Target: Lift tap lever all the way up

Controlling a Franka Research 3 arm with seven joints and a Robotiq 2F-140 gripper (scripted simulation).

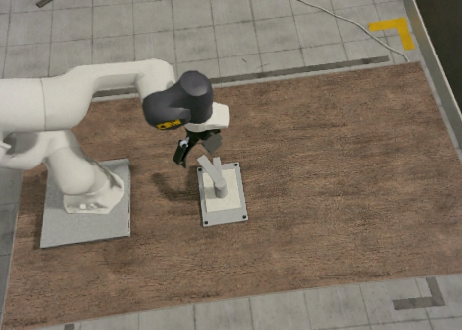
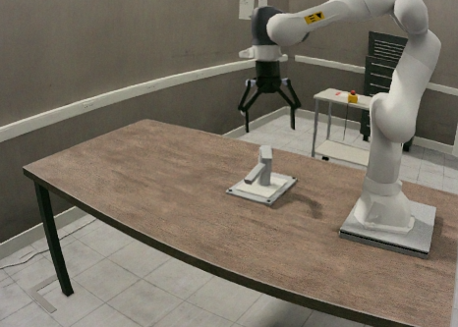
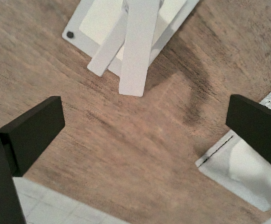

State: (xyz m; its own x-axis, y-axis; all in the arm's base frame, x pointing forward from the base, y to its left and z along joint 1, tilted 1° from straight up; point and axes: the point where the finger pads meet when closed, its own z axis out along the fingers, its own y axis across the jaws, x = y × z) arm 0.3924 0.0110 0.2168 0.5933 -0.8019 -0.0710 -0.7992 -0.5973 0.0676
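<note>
The lever lies 2 cm ahead of my hand, 3 cm to the right of it and 10 cm below it. From my hand the other things lie so: white tap 4 cm ahead, 6 cm to the right, 14 cm below.
</note>
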